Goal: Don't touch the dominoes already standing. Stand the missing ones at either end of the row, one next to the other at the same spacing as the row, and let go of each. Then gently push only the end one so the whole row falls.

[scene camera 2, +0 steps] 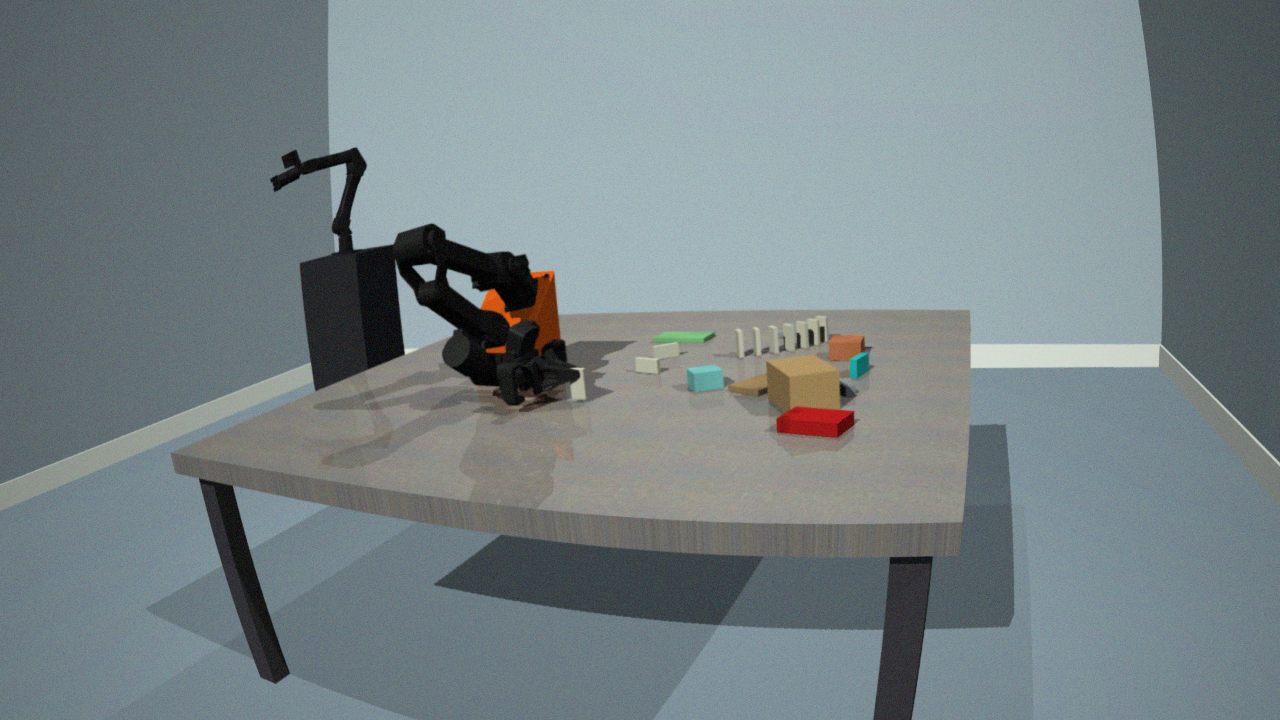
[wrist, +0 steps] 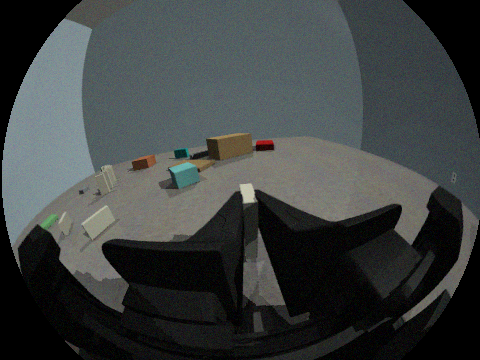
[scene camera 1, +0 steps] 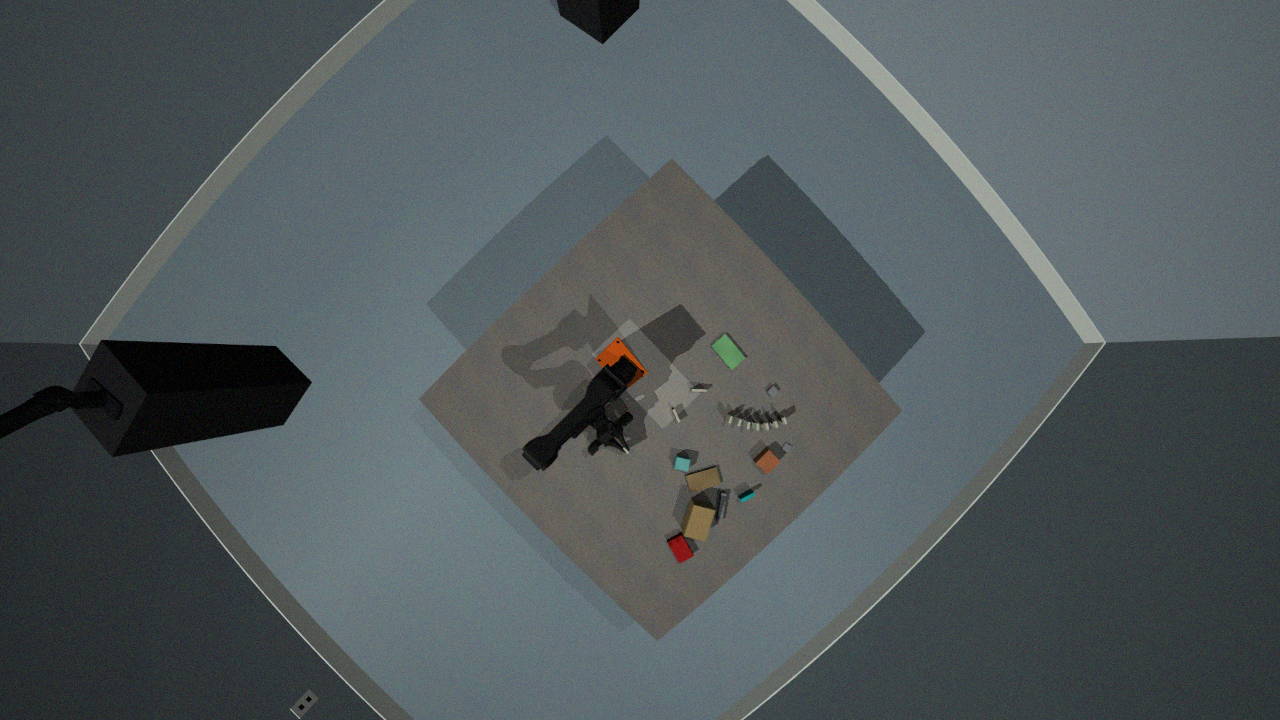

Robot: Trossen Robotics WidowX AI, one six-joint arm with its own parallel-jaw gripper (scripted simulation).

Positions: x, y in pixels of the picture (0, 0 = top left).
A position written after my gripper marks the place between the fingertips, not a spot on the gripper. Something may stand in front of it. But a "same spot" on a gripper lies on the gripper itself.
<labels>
my gripper: scene camera 2; wrist; scene camera 1 627, 451
tan box: scene camera 2; wrist 220, 148; scene camera 1
same spot on tan box: [scene camera 1: 700, 514] = [scene camera 2: 791, 361]
same spot on my gripper: [scene camera 2: 543, 373] = [wrist: 298, 272]
</labels>
